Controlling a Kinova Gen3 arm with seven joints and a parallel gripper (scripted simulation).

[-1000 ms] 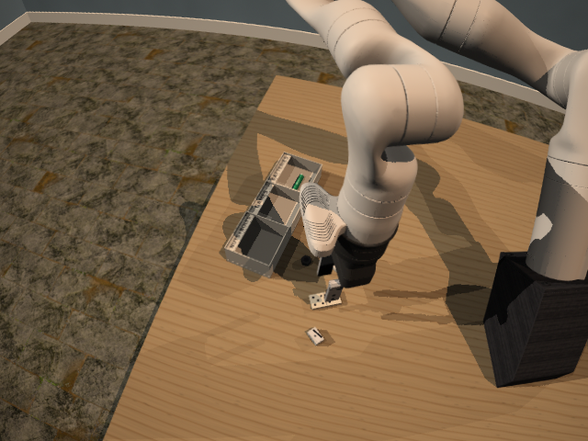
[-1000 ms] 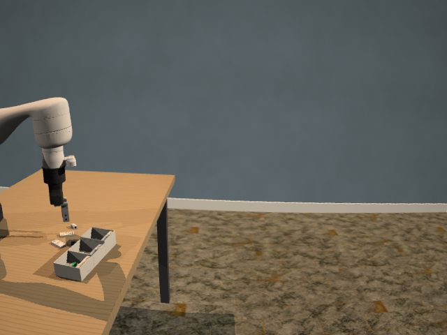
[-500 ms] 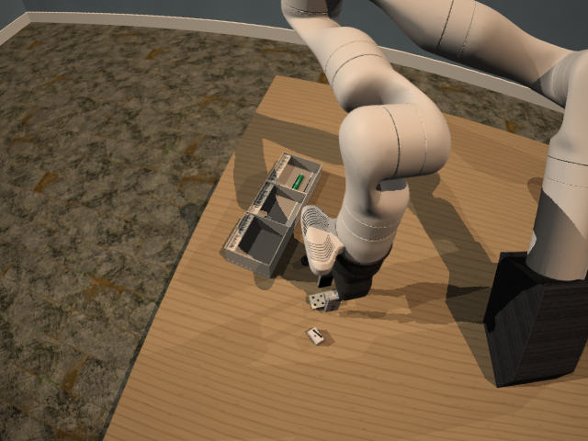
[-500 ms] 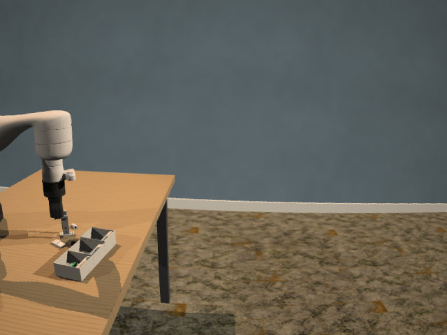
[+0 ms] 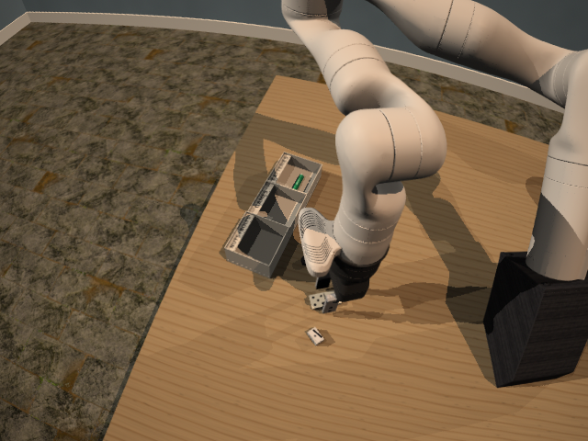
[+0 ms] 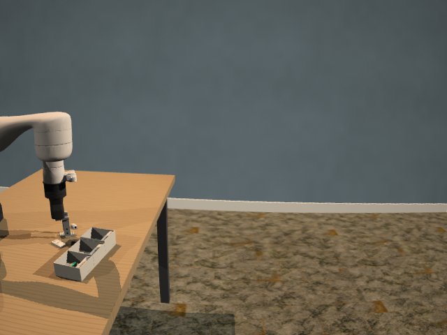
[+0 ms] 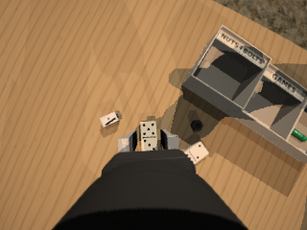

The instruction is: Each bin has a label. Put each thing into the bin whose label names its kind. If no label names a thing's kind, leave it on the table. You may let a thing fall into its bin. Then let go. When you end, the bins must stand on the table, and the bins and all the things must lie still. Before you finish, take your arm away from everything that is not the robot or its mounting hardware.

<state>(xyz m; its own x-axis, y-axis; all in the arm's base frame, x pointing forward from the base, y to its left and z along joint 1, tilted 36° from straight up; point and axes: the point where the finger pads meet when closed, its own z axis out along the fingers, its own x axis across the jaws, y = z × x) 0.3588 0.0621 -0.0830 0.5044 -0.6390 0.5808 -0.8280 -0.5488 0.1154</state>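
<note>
The grey bin row lies 14 cm to the right of my hand and 13 cm ahead of it. The rest, counted from my hand: green battery: 22 cm to the right, 12 cm ahead, 2 cm below; then black nut: 6 cm to the right, 5 cm ahead, 2 cm below.
</note>
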